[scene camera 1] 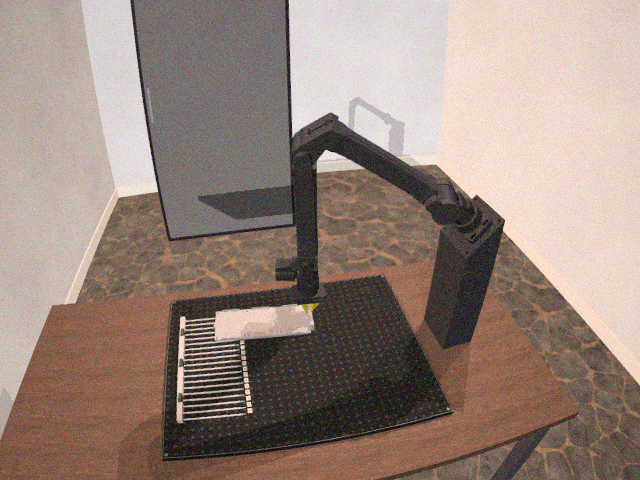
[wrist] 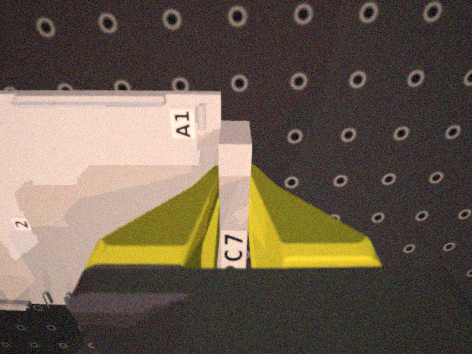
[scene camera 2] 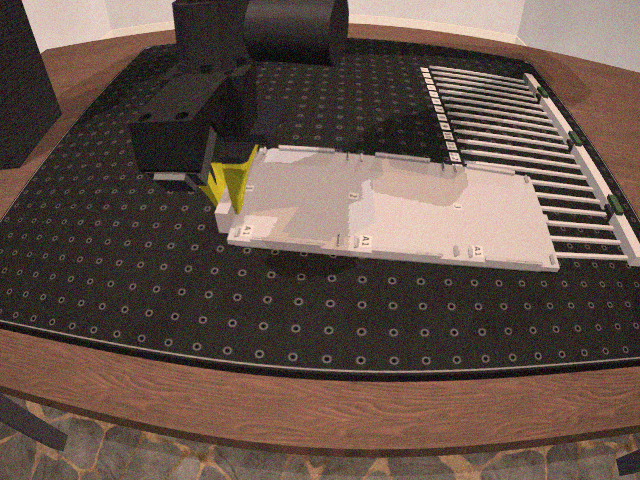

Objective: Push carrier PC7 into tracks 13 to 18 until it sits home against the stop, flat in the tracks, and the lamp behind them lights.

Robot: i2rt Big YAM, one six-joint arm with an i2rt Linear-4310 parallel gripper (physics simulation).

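Places are measured from the arm's base along level axes (x right, y ahead, z up), in millimetres.
Where they show: gripper, fingertip midpoint: (scene camera 1: 309,311) (wrist: 234,176) (scene camera 2: 231,209); arm's base at its link origin: (scene camera 1: 471,223).
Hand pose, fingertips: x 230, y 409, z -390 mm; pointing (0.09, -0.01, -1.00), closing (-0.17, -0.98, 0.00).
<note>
Things, the pixels of their top centre, and the offset from my fingertips. "pt": a spot on its surface instead. Level surfaces: height alone.
- Carrier PC7 at its top centre: (scene camera 2: 404,185) (scene camera 1: 261,317) dx +0, dy +160, dz +20 mm
- white stop bar at a spot on its surface: (scene camera 2: 591,170) (scene camera 1: 182,347) pt dx -46, dy +436, dz +6 mm
- green lamp at its top centre: (scene camera 2: 616,203) dx +20, dy +430, dz +12 mm
- black perforated board at its surface level: dz -9 mm
- wooden table at its surface level: dz -23 mm
Carrier PC7 (scene camera 1: 263,321) (scene camera 2: 403,206) (wrist: 125,135) is a long white tray with an upright end bar labelled C7 in the wrist view. Its front part lies over the near ends of the white tracks (scene camera 1: 199,318) (scene camera 2: 594,255), with bare rail between it and the white stop bar (scene camera 1: 180,344) (scene camera 2: 591,170). It hides the labels of tracks 13 to 18. I cannot tell whether its front sits in the tracks. The green lamp (scene camera 2: 615,204) at the stop behind them looks dark. My gripper (scene camera 1: 310,310) (scene camera 2: 226,209) (wrist: 234,176) is shut on the end bar with yellow fingers.
The black perforated board (scene camera 1: 310,439) (scene camera 2: 155,312) lies on the wooden table (scene camera 1: 103,335) (scene camera 2: 310,403). Lower-numbered tracks run beside the carrier. The arm's dark base column (scene camera 1: 460,289) stands right of the board. A grey panel (scene camera 1: 222,129) stands beyond the table.
</note>
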